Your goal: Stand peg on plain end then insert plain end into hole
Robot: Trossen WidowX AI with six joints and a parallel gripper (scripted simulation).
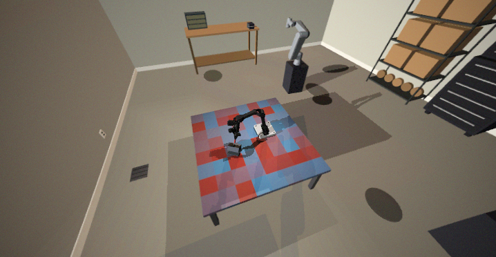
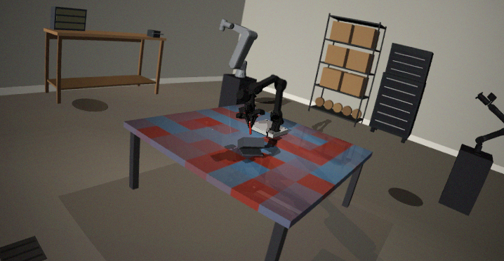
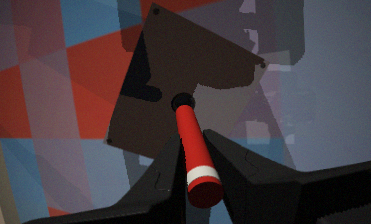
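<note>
My gripper tip is 2 cm short of the grey sloped panel, 4 cm to the right of it and 8 cm above it. Also, from my gripper tip: red peg 1 cm behind, 1 cm to the right, 1 cm above.
</note>
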